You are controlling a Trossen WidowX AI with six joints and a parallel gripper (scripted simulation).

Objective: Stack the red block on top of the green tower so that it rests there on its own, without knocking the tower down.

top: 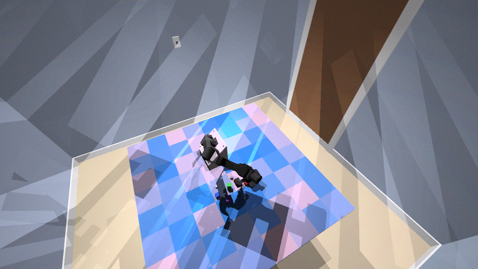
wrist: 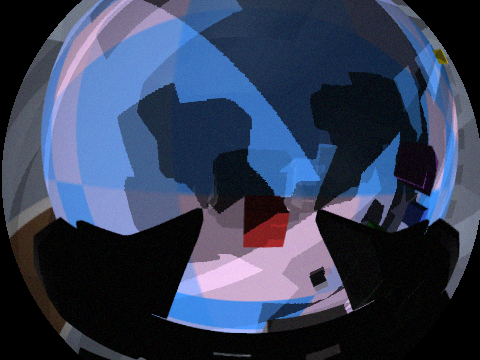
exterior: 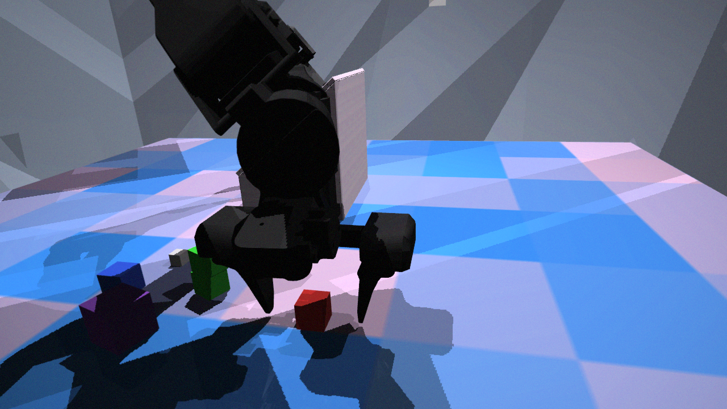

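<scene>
Now: gripper tip 1 cm below the red block. Also, from my gripper tip: small dark grey cube 9 cm to the right, 9 cm behind; then purple block 17 cm to the right, 6 cm ahead, 1 cm above; then small white cube 21 cm to the right, 6 cm behind.
</scene>
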